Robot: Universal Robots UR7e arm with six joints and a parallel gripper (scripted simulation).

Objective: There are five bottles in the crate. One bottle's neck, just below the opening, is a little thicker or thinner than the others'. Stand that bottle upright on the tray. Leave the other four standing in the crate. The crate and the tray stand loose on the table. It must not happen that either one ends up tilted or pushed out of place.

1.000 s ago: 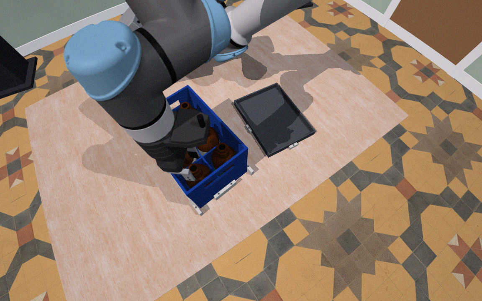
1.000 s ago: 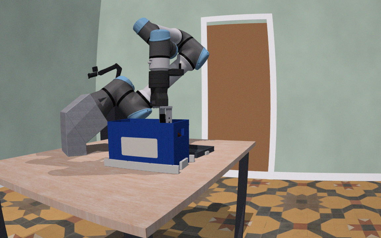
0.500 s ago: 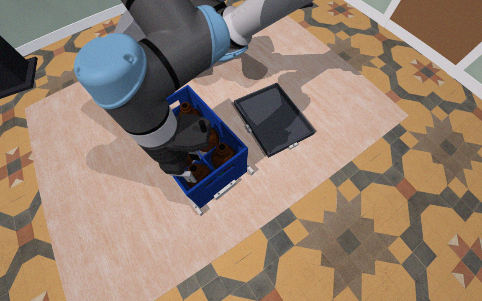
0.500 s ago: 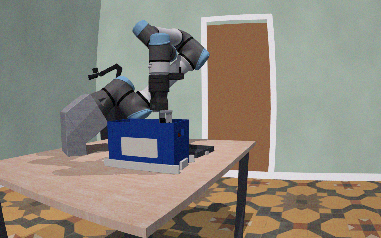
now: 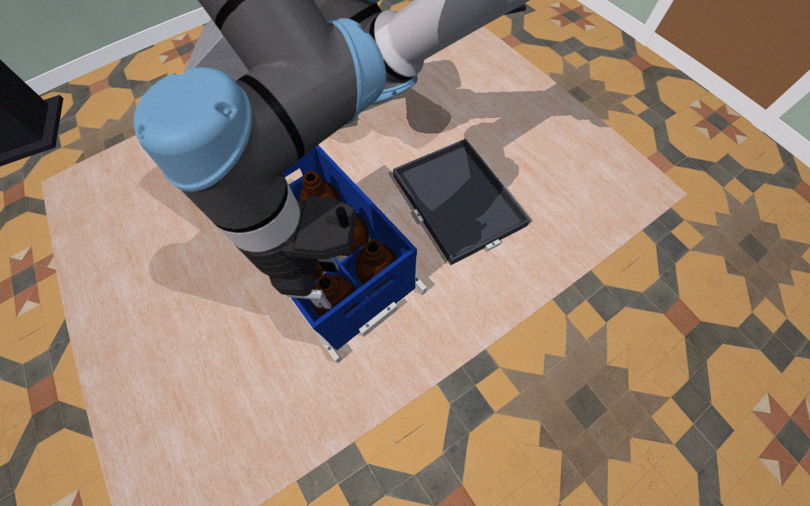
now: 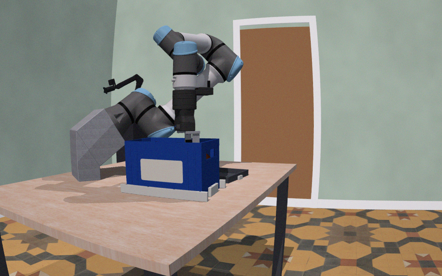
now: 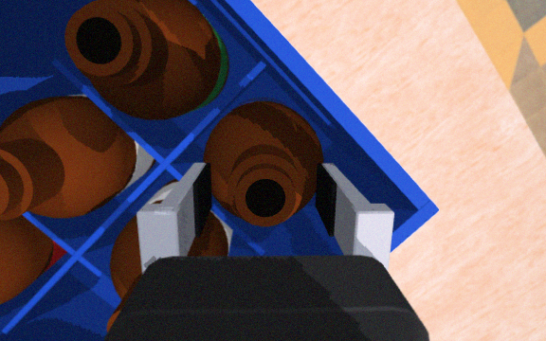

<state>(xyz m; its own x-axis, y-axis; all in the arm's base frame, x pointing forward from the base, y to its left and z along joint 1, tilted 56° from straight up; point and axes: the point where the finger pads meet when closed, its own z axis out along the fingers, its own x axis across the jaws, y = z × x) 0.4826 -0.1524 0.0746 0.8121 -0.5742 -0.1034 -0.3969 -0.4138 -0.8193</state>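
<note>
Right now my hand is 100 mm past the blue crate, 10 mm to the right of it and 80 mm above it. Round my hand: glass bottle: 190 mm behind, 30 mm to the left, 70 mm below; dark tray: 150 mm behind, 310 mm to the left, 150 mm below.
</note>
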